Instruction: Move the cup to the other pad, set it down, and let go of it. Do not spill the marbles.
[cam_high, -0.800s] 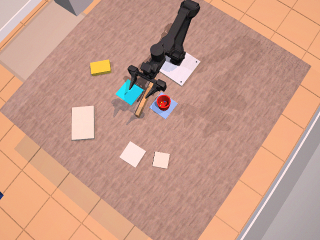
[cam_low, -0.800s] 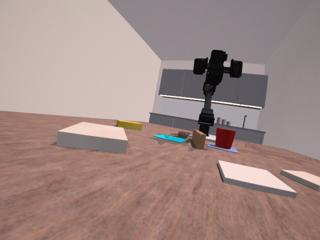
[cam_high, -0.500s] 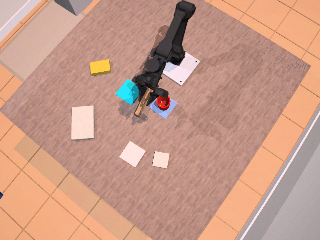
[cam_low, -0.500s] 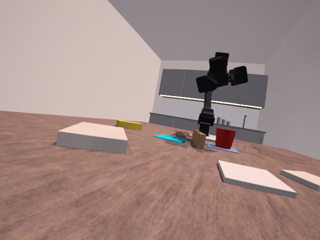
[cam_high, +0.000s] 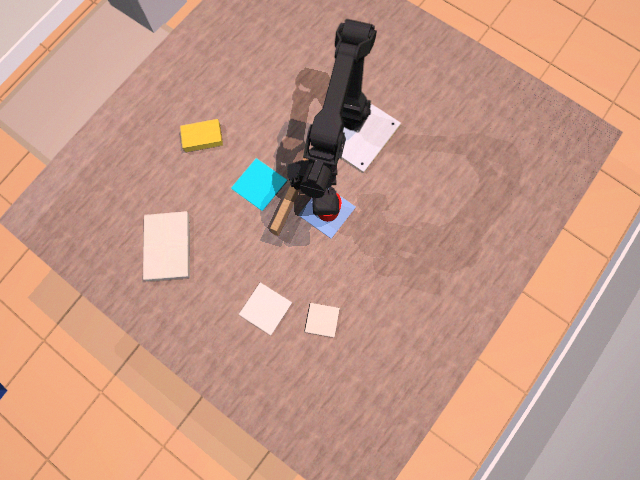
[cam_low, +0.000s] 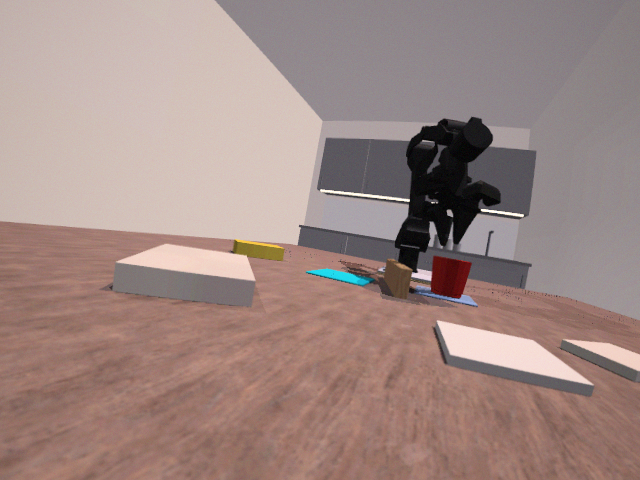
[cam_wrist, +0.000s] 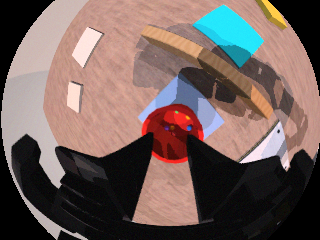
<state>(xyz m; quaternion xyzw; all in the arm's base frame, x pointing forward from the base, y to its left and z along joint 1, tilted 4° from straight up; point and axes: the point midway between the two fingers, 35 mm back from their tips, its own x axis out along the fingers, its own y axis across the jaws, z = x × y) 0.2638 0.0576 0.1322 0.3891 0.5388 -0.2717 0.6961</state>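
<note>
The red cup is 60 mm below my gripper tip and 10 mm to the left of it. The rest, counted from my gripper tip: teal pad 200 mm to the right, 110 mm below, 20 mm ahead; then blue pad 110 mm below, 10 mm to the left; then wooden bar 90 mm to the right, 90 mm below, 10 mm ahead.
</note>
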